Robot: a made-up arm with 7 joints. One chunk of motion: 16 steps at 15 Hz.
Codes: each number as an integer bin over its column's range. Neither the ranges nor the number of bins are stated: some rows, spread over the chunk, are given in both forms.
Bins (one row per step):
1: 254 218 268 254 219 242 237
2: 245 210 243 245 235 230 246
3: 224 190 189 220 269 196 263
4: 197 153 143 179 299 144 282
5: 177 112 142 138 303 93 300
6: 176 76 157 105 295 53 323
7: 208 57 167 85 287 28 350
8: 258 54 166 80 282 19 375
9: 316 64 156 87 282 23 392
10: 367 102 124 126 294 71 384
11: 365 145 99 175 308 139 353
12: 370 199 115 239 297 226 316
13: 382 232 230 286 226 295 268
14: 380 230 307 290 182 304 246
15: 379 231 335 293 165 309 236
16: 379 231 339 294 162 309 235
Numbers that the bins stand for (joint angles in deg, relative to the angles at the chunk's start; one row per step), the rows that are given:
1: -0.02 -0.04 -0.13 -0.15 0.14 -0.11 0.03
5: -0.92 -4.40 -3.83 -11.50 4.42 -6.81 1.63
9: 0.71 -6.37 -3.42 -16.49 3.35 -9.96 3.97
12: 1.34 -0.82 -4.62 -1.61 4.11 -0.83 2.04
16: 1.45 0.49 1.95 3.77 -2.76 2.91 -0.02
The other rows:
2: -0.12 -0.37 -0.87 -1.03 0.96 -0.65 0.26
3: -0.37 -1.19 -2.45 -3.47 2.69 -2.18 0.69
4: -0.69 -2.71 -3.80 -7.49 4.21 -4.52 1.17
6: -0.93 -5.88 -3.39 -14.73 4.01 -8.61 2.22
7: -0.56 -6.66 -3.10 -16.68 3.60 -9.74 2.90
8: 0.03 -6.78 -3.13 -17.17 3.35 -10.14 3.54
10: 1.31 -4.81 -4.36 -12.67 3.96 -7.80 3.77
11: 1.29 -3.04 -5.09 -7.88 4.67 -4.74 2.98
13: 1.49 0.53 -1.25 2.98 0.50 2.28 0.82
14: 1.46 0.45 1.01 3.38 -1.74 2.68 0.26
15: 1.45 0.49 1.83 3.67 -2.60 2.91 0.00

